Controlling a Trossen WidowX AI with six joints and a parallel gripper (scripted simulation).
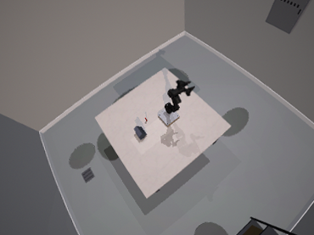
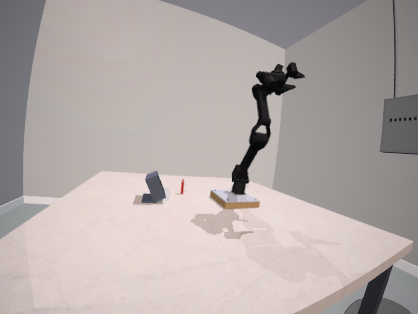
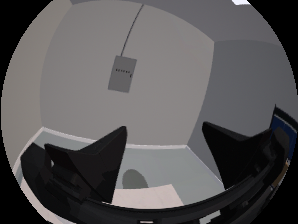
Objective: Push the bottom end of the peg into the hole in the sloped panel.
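My gripper tip is now 600 mm above the peg, 480 mm short of it and 280 mm to the left of it. Also, from my gripper tip: panel (630 mm ahead, 590 mm below, 170 mm to the right).
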